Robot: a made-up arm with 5 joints.
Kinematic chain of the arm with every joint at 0, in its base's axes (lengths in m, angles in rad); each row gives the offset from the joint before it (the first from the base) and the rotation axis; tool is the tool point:
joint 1: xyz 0 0 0.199 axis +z
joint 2: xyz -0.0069 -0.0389 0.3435 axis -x
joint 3: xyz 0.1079 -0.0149 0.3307 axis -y
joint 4: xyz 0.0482 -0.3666 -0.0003 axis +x
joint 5: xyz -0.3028 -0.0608 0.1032 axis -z
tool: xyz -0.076 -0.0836 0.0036
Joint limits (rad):
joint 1: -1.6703..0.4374
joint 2: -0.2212..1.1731
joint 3: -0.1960..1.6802
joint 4: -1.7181..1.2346
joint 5: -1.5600..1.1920
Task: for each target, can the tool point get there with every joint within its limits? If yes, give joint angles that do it. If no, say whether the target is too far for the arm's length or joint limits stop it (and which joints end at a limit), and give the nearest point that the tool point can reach.
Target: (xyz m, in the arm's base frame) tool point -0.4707 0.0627 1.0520
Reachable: yes | joints -1.2650 0.4288 0.3118 0.2389 -0.3523
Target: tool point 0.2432 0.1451 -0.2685
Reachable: no: joint limits stop it (at a limit: joint 1, joint 2, joint 3, joint 4) | nearest point 0.2204 -0.2197 0.4465 | short by 0.803 m
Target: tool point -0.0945 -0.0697 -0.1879
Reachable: no: joint limits stop it (at a limit: joint 2, joint 3) | nearest point -0.2649 -0.1954 0.4311 | short by 0.654 m
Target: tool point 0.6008 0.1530 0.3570
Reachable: no: joint limits stop it (at a limit: joint 1, joint 2, joint 3, joint 4, joint 5) | nearest point 0.2493 -0.2133 0.4553 | short by 0.517 m
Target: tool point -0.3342 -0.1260 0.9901
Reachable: yes | joints -0.5278 0.7872 0.8055 -0.0158 0.4265
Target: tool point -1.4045 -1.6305 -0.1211
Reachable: no: too far | nearest point -0.4182 -0.4854 0.4728 | short by 1.624 m
